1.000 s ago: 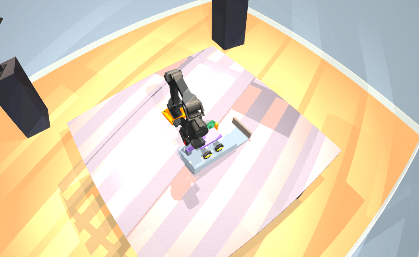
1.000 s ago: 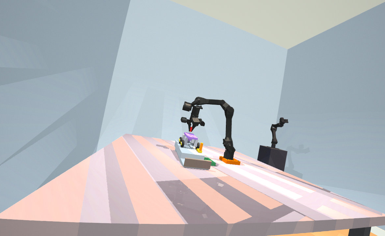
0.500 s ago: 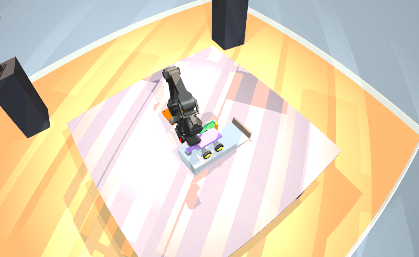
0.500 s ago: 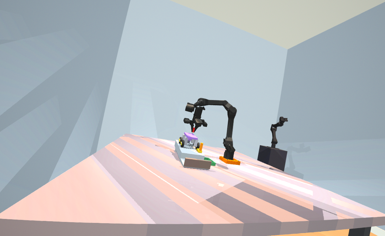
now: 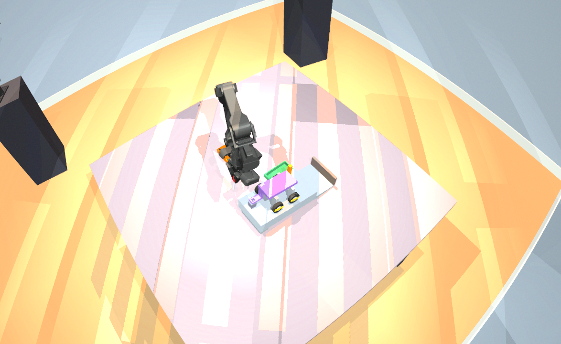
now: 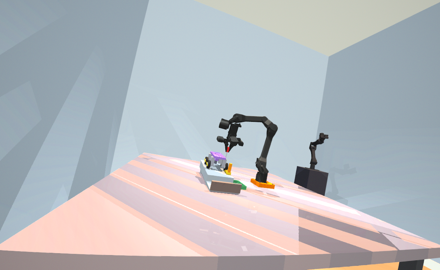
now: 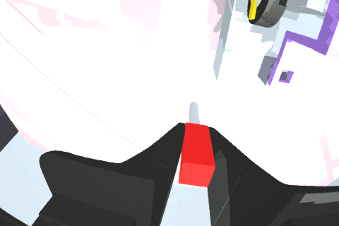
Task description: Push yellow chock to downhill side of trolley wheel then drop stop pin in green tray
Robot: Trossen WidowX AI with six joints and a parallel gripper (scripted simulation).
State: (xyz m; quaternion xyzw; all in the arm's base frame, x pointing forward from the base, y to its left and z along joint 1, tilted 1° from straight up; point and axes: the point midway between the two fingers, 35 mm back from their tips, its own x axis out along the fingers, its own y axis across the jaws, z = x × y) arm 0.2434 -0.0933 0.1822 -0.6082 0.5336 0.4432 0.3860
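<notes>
My gripper tip is 50 mm past the green tray, 220 mm to the right of it and 180 mm above it. From my gripper tip the other things lie so: stop pin right at my gripper tip; purple-decked trolley 80 mm ahead, 130 mm to the left, 60 mm below; yellow chock 10 mm ahead, 210 mm to the left, 90 mm below.
</notes>
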